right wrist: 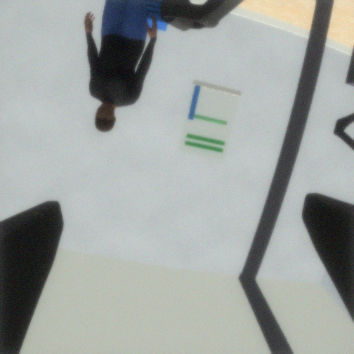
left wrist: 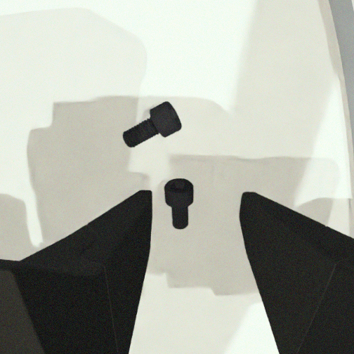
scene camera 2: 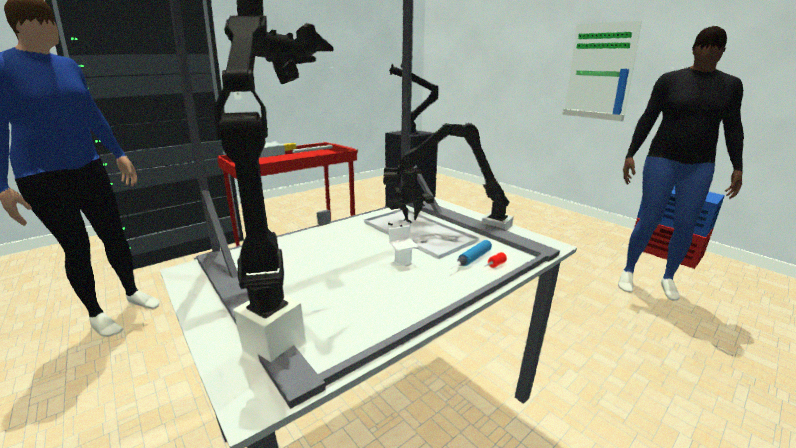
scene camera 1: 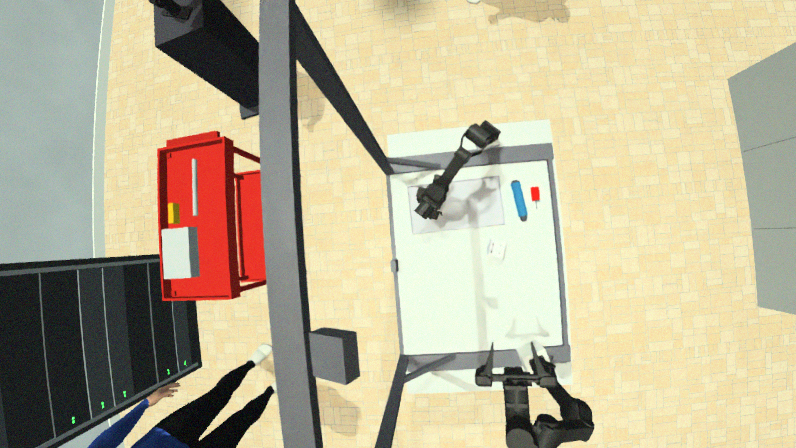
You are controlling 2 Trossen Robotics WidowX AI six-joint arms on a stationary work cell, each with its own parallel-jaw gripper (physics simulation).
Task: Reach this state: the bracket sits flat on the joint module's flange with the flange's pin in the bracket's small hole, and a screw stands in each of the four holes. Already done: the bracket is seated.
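Frame: origin at the left arm's base, x right, y ahead, z up, level; centimetres.
Seen in the pictures: left gripper, between the fingertips: point(scene camera 2: 411, 220); right gripper, between the fingertips: point(scene camera 2: 324, 54) point(scene camera 1: 511, 342); left arm's base, origin of its link: point(scene camera 2: 497, 217); right arm's base, origin of its link: point(scene camera 2: 267, 306).
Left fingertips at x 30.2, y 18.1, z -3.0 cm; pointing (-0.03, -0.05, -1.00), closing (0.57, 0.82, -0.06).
Offsets run from my left fingertips to a thing's top centre. "pt": to the spot under its first point. Level surfaces: height alone.
The white joint module point(scene camera 1: 496, 249) point(scene camera 2: 402, 256) stands on the table, the pale bracket on top; its holes and pin are too small to make out. Two black screws show in the left wrist view: one screw point(left wrist: 166, 119) lies on its side, and another screw point(left wrist: 179, 197) lies nearer, in the gap between the fingertips as seen from above. My left gripper point(scene camera 1: 430, 215) point(scene camera 2: 411, 217) point(left wrist: 196, 203) is partly open and empty, low over the parts tray @(dy +5.7, dx -7.2, dz +0.5 cm) point(scene camera 1: 496, 217) point(scene camera 2: 440, 255) point(left wrist: 342, 30). My right gripper point(scene camera 1: 512, 344) point(scene camera 2: 323, 50) point(right wrist: 184, 209) is wide open and empty, high above the table's edge, away from the module.
A blue cylindrical tool @(pt dy +13.6, dx -33.9, dz +2.9 cm) point(scene camera 1: 519, 200) point(scene camera 2: 475, 253) and a red-handled tool @(dy +15.0, dx -41.9, dz +2.3 cm) point(scene camera 1: 535, 193) point(scene camera 2: 497, 259) lie beside the tray. A grey frame point(scene camera 1: 558, 250) borders the white table @(dz -1.1 cm) point(scene camera 1: 445, 311) point(scene camera 2: 356, 300), with dark uprights at its edge. A red cart point(scene camera 1: 214, 222) point(scene camera 2: 289, 161) stands behind.
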